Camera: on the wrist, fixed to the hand. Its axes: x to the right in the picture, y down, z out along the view.
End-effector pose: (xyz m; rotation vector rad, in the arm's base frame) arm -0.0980 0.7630 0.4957 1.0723 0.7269 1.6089
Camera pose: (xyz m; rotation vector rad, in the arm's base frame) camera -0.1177 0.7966 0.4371 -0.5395 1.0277 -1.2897
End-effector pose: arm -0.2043 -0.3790 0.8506 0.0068 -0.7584 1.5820
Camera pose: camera -0.1425 -0.3456 0.8472 0.9322 0.0355 -1.4201
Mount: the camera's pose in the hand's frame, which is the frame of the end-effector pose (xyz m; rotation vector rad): 0.0168 -0.0521 -0.0442 -0.1979 0.1804 3.0959
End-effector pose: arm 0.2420 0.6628 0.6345 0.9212 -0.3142 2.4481
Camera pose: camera 0.2344 0.7299 0.6148 0.3719 0.8005 -0.5818
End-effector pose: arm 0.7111 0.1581 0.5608 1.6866 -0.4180 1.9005
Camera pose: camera 0.7055 0.2282 0.5633 0.4618 1.4936 -0.7197
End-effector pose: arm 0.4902 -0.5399 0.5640 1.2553 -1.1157 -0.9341
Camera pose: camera 0.5398 -0.5515 0.5154 -1.1728 -1.1841 1.3845
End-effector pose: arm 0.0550 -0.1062 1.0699 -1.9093 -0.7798 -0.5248
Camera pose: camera 0.0285 -0.1242 1.1325 -0.9853 2.2964 1.1620
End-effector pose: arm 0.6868 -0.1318 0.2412 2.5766 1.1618 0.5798
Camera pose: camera 0.6426 -0.0823 0.2646 -1.1215 2.5119 -0.5920
